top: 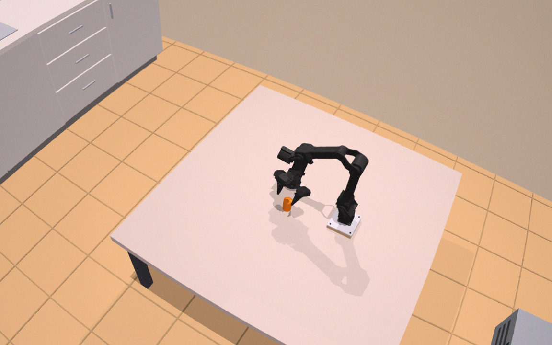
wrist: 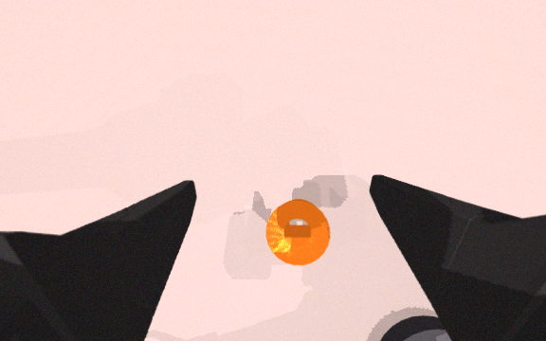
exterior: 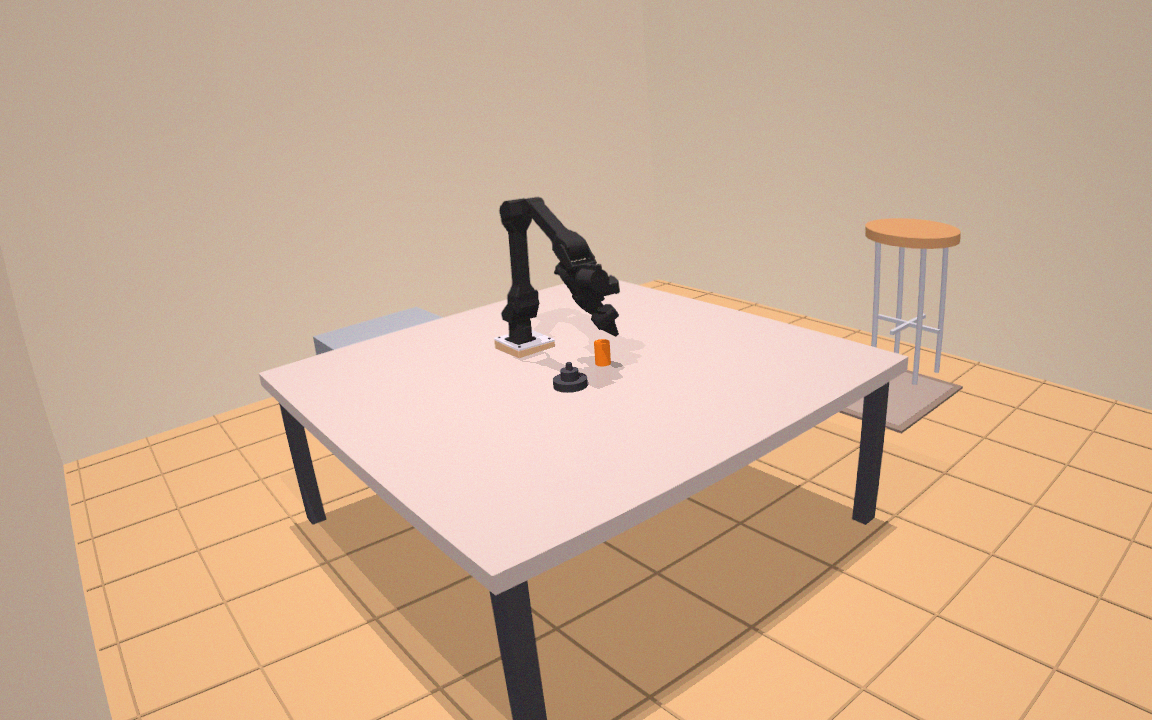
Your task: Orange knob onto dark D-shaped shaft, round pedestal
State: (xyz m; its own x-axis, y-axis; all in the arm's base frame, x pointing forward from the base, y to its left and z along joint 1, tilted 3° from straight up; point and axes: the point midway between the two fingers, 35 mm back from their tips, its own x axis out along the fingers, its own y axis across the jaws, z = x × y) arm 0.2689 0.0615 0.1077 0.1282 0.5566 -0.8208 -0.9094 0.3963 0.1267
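The orange knob lies 60 mm below my gripper tip, 30 mm to the right of it and 10 mm behind it. The rest, counted from my gripper tip: pedestal (180 mm to the right, 60 mm below, 30 mm ahead).
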